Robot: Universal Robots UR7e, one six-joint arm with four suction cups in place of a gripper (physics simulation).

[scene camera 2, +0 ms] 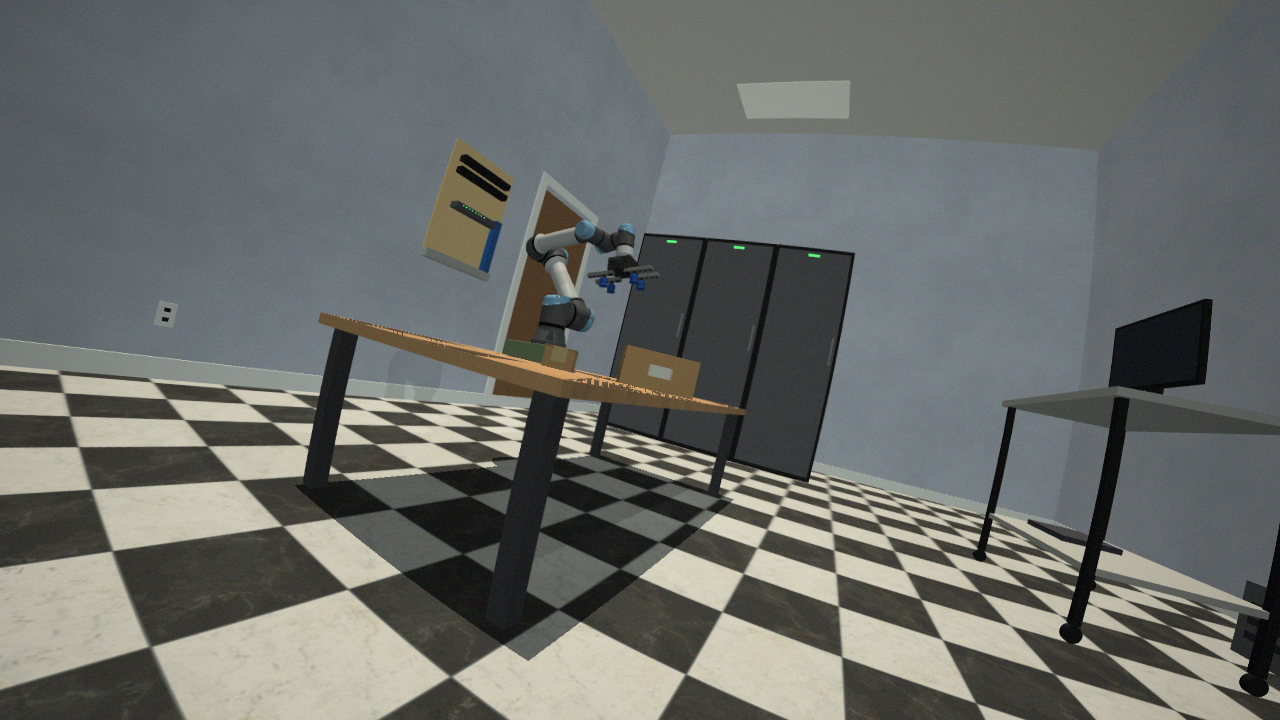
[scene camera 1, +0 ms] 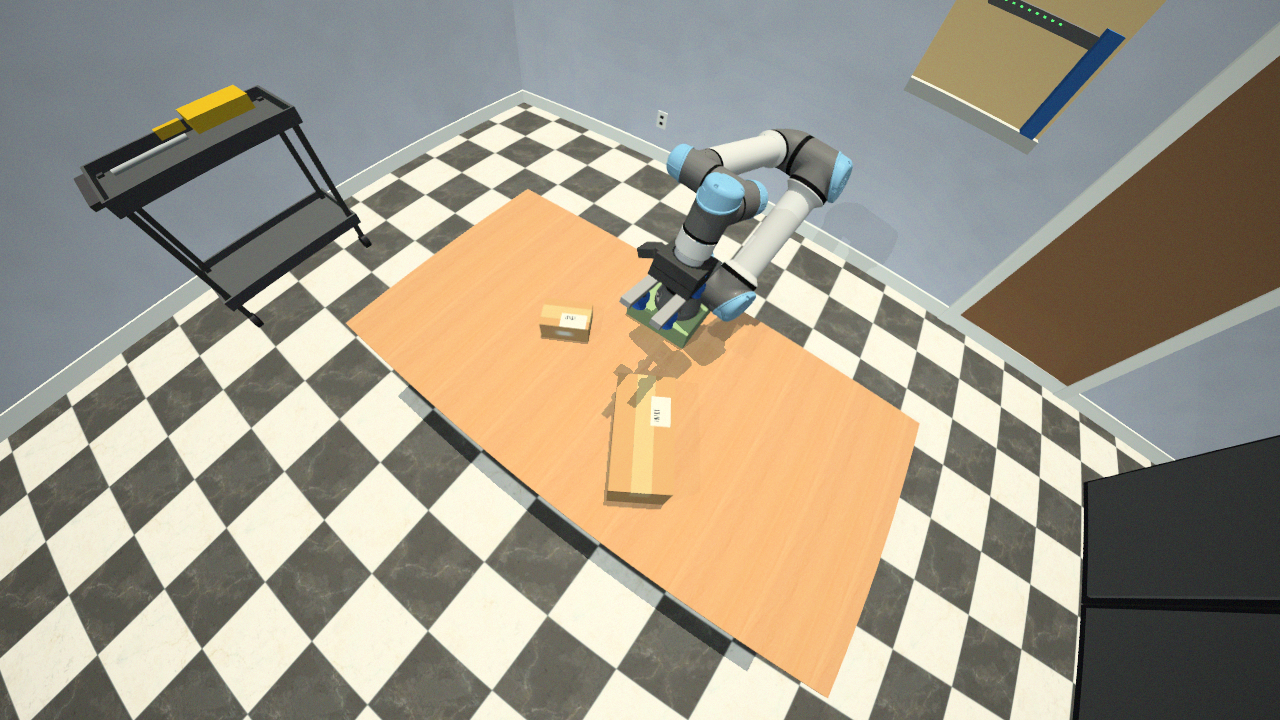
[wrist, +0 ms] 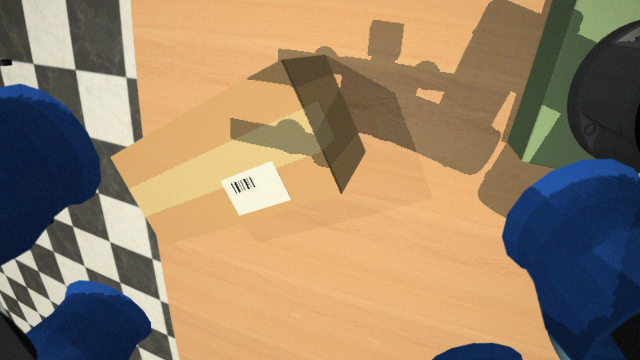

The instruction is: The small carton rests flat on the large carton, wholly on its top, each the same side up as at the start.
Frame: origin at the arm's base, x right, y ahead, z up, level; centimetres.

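Seen in the pictures: end effector, tool point: (scene camera 2: 621, 287) (scene camera 1: 667, 298) (wrist: 288, 284).
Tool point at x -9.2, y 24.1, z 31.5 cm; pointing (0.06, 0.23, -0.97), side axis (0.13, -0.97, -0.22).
Pixels of each thing's top centre, then the offset from my tool point to it.
- small carton, middle of its top: (scene camera 1: 566, 313) (scene camera 2: 563, 348) dz -31.2, dx +30.5, dy +4.8 cm
- large carton, middle of its top: (wrist: 207, 173) (scene camera 1: 644, 430) (scene camera 2: 661, 354) dz -23.4, dx -13.2, dy +18.4 cm
The small carton (scene camera 1: 554, 312) (scene camera 2: 559, 357) lies on the wooden table (scene camera 1: 787, 501) (scene camera 2: 447, 351) (wrist: 300, 290), label up. It does not show in the wrist view. The large carton (scene camera 1: 640, 438) (scene camera 2: 659, 371) (wrist: 200, 167) stands apart on the table, with a light tape band and a white barcode label on top; nothing rests on it. My gripper (scene camera 1: 669, 304) (scene camera 2: 621, 282) has four blue suction cups pointing down, carries nothing and is open. It hangs high above the table near the arm's base, clear of both cartons. Blue cups border the wrist view.
A green block (scene camera 1: 684, 336) (scene camera 2: 521, 349) (wrist: 545, 75) lies under the arm's base. A black trolley (scene camera 1: 205, 164) with yellow boxes stands beyond the table. Dark cabinets (scene camera 1: 1181, 537) (scene camera 2: 814, 358) stand beyond one end. A desk (scene camera 2: 1163, 411) with a monitor (scene camera 2: 1163, 347) stands farther off.
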